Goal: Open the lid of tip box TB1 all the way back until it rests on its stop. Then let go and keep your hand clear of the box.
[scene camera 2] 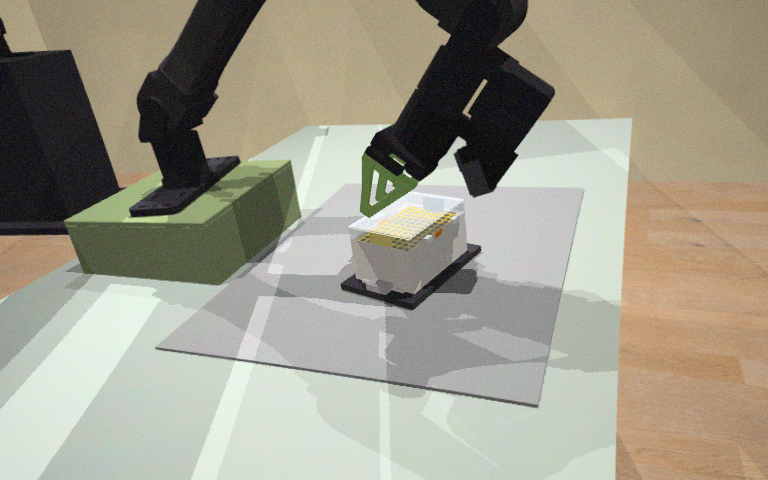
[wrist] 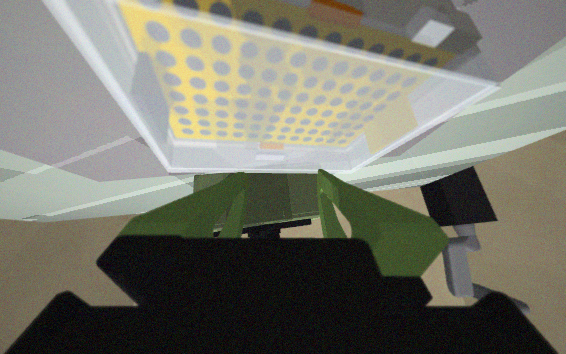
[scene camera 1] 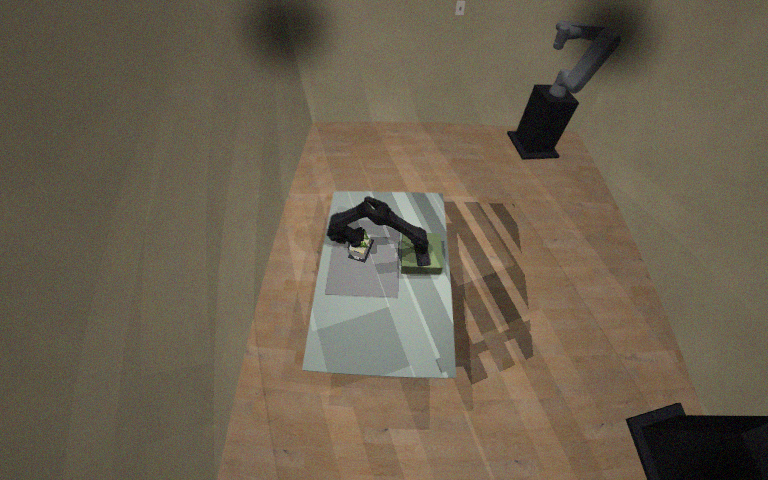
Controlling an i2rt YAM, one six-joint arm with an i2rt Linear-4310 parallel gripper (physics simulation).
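Frame: origin at the arm's base, x ahead, y left, z up, level; millimetres.
Where they show: gripper, fingertip midpoint: [scene camera 2: 372,208] [wrist: 282,177] [scene camera 1: 368,243]; arm's base, origin of the base link: [scene camera 2: 191,186] [wrist: 263,225] [scene camera 1: 421,249].
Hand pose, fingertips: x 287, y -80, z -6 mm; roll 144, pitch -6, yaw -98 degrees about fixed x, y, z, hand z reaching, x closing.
Each offset is from my fingertips to the top centre of the thing. "spot": to the spot under its first point. Level surfaces: height alone.
Tip box TB1 @(dy -12, dx +46, dz -1 mm) [scene camera 1: 360,251] [scene camera 2: 385,266] stands on a black base plate @(spot: dy -104, dx +59, dz -72 mm) [scene camera 2: 410,304], pale-bodied with a yellow perforated tip rack inside. Its clear lid @(spot: dy +12, dx +98, dz -1 mm) [scene camera 2: 453,203] [wrist: 225,162] lies flat over the rack, closed. An orange tab @(spot: dy -30, dx +84, dz -19 mm) [scene camera 2: 438,232] shows on one long side. My gripper [scene camera 2: 369,213] [wrist: 282,177] has green fingers, half open, with a gap between the tips and nothing held. The tips are at the lid's rim on the side nearer the arm's base; whether they touch it I cannot tell. In scene camera 1 the arm partly covers the box.
The box's base is on a grey mat @(dz -78 mm) [scene camera 1: 362,283] [scene camera 2: 271,339] on a pale table @(dz -81 mm) [scene camera 1: 362,345] [scene camera 2: 130,418]. The arm's green mounting block [scene camera 1: 408,267] [scene camera 2: 152,251] [wrist: 270,197] stands beside the mat. Another arm on a black pedestal [scene camera 1: 544,121] [scene camera 2: 50,135] [wrist: 460,197] stands beyond the table.
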